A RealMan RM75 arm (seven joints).
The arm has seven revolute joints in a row. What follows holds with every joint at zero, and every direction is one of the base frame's. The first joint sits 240.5 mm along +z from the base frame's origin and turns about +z. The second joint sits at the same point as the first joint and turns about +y. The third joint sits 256 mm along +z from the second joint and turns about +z. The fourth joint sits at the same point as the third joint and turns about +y. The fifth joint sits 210 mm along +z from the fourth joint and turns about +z. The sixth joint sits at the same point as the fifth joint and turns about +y. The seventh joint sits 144 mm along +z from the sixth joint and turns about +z. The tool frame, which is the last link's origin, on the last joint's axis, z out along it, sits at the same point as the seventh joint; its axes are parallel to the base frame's.
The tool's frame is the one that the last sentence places.
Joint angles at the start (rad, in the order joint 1, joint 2, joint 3, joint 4, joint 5, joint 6, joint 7):
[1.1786 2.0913 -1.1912 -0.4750 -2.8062 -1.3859 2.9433]
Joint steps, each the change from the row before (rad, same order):
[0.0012 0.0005 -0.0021 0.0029 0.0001 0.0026 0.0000]
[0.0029 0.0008 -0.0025 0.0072 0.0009 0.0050 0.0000]
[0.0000 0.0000 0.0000 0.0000 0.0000 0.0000 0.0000]
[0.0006 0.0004 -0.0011 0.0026 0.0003 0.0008 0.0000]
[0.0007 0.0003 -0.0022 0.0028 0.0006 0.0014 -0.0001]
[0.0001 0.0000 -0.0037 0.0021 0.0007 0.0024 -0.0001]
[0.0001 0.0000 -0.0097 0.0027 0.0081 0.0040 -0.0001]
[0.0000 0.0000 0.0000 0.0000 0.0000 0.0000 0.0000]
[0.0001 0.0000 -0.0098 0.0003 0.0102 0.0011 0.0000]
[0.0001 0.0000 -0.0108 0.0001 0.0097 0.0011 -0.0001]
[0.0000 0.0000 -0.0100 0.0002 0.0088 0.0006 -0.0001]
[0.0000 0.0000 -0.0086 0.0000 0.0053 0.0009 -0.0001]
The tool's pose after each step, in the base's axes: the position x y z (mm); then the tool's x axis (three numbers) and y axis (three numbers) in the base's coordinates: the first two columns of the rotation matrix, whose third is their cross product. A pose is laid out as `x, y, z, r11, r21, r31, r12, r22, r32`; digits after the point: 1 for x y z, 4 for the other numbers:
159.2, 403.8, -63.3, 0.3300, -0.9054, 0.2671, -0.7184, -0.4244, -0.5512
159.4, 403.6, -64.4, 0.3304, -0.9047, 0.2690, -0.7170, -0.4260, -0.5518
159.4, 403.6, -64.4, 0.3304, -0.9047, 0.2690, -0.7170, -0.4260, -0.5518
159.6, 403.3, -64.9, 0.3297, -0.9045, 0.2707, -0.7166, -0.4264, -0.5519
159.9, 403.0, -65.3, 0.3295, -0.9040, 0.2725, -0.7157, -0.4274, -0.5524
160.3, 402.9, -65.6, 0.3302, -0.9033, 0.2738, -0.7137, -0.4288, -0.5539
160.3, 402.6, -66.6, 0.3327, -0.9019, 0.2756, -0.7126, -0.4318, -0.5530
160.3, 402.6, -66.6, 0.3327, -0.9019, 0.2756, -0.7126, -0.4318, -0.5530
159.7, 402.2, -67.5, 0.3352, -0.9003, 0.2777, -0.7127, -0.4351, -0.5502
159.1, 401.8, -68.4, 0.3381, -0.8983, 0.2805, -0.7118, -0.4391, -0.5482
158.6, 401.3, -69.2, 0.3404, -0.8965, 0.2836, -0.7110, -0.4427, -0.5464
158.5, 401.0, -69.7, 0.3427, -0.8947, 0.2864, -0.7086, -0.4464, -0.5464

